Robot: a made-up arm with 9 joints. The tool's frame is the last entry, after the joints.
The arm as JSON. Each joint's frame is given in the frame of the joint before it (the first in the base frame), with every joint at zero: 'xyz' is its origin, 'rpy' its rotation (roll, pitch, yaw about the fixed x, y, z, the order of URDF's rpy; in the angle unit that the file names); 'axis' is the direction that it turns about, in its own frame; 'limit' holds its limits. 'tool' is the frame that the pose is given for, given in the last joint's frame.
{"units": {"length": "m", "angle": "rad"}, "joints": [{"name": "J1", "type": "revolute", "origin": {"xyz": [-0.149, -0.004, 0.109], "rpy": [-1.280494, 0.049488, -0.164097]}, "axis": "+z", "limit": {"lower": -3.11, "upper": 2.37}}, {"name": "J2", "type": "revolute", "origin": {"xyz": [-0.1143, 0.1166, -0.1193], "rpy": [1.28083, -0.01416, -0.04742]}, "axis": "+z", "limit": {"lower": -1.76, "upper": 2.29}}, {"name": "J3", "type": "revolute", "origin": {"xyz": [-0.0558, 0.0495, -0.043], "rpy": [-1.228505, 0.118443, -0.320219]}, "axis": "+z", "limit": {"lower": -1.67, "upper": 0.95}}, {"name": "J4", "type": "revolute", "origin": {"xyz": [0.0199, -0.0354, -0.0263], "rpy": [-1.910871, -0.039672, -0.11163]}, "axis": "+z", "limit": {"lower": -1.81, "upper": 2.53}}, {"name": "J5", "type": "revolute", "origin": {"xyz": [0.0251, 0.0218, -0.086], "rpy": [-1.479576, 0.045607, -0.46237]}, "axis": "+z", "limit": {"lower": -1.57, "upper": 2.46}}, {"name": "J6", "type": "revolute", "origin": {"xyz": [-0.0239, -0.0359, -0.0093], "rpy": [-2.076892, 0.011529, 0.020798]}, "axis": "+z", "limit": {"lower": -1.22, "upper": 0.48}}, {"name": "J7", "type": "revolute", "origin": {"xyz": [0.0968, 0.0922, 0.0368], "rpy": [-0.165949, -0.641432, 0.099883]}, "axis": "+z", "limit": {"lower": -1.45, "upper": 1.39}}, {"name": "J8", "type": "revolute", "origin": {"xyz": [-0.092, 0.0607, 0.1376], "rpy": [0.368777, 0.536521, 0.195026]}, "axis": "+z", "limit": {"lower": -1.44, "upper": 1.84}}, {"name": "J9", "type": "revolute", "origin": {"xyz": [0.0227, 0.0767, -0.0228], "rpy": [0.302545, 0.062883, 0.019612]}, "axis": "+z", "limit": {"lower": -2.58, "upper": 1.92}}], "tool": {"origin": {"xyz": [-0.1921, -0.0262, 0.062], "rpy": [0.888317, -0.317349, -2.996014]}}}
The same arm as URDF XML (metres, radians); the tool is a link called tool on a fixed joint. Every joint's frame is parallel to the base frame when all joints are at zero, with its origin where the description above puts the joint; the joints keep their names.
<robot name="arm">
  <joint name="J1" type="revolute">
    <parent link="base_link"/>
    <child link="link1"/>
    <origin xyz="-0.1490 -0.0040 0.1090"/>
    <axis xyz="0.170495 0.942973 0.285892"/>
    <limit lower="-3.1100" upper="2.3700"/>
  </joint>
  <joint name="J2" type="revolute">
    <parent link="link1"/>
    <child link="link2"/>
    <origin xyz="-0.1330 -0.0600 -0.1400"/>
    <axis xyz="0 0 1"/>
    <limit lower="-1.7600" upper="2.2900"/>
  </joint>
  <joint name="J3" type="revolute">
    <parent link="link2"/>
    <child link="link3"/>
    <origin xyz="-0.0470 0.0580 -0.0430"/>
    <axis xyz="0.473693 0.815187 0.333295"/>
    <limit lower="-1.6700" upper="0.9500"/>
  </joint>
  <joint name="J4" type="revolute">
    <parent link="link3"/>
    <child link="link4"/>
    <origin xyz="0.0030 -0.0430 0.0220"/>
    <axis xyz="0 0 -1"/>
    <limit lower="-1.8100" upper="2.5300"/>
  </joint>
  <joint name="J5" type="revolute">
    <parent link="link4"/>
    <child link="link5"/>
    <origin xyz="0.0121 -0.0310 0.0860"/>
    <axis xyz="-0.0177 -0.995694 -0.090999"/>
    <limit lower="-1.5700" upper="2.4600"/>
  </joint>
  <joint name="J6" type="revolute">
    <parent link="link5"/>
    <child link="link6"/>
    <origin xyz="-0.0220 0.0130 -0.0360"/>
    <axis xyz="-0.056602 0.404411 0.912824"/>
    <limit lower="-1.2200" upper="0.4800"/>
  </joint>
  <joint name="J7" type="revolute">
    <parent link="link6"/>
    <child link="link7"/>
    <origin xyz="0.0980 0.0980 0.0030"/>
    <axis xyz="-0.642909 0.423506 0.638209"/>
    <limit lower="-1.4500" upper="1.3900"/>
  </joint>
  <joint name="J8" type="revolute">
    <parent link="link7"/>
    <child link="link8"/>
    <origin xyz="-0.1560 0.0820 0.0040"/>
    <axis xyz="-0.116299 0.280798 0.952694"/>
    <limit lower="-1.4400" upper="1.8400"/>
  </joint>
  <joint name="J9" type="revolute">
    <parent link="link8"/>
    <child link="link9"/>
    <origin xyz="0.0130 0.0700 -0.0430"/>
    <axis xyz="0 0 1"/>
    <limit lower="-2.5800" upper="1.9200"/>
  </joint>
  <joint name="tool_joint" type="fixed">
    <parent link="link9"/>
    <child link="tool"/>
    <origin xyz="-0.1840 -0.0610 0.0620" rpy="0.8883 -0.3174 -2.8116"/>
  </joint>
  <link name="base_link"/>
  <link name="link1"/>
  <link name="link2"/>
  <link name="link3"/>
  <link name="link4"/>
  <link name="link5"/>
  <link name="link6"/>
  <link name="link7"/>
  <link name="link8"/>
  <link name="link9"/>
  <link name="tool"/>
</robot>

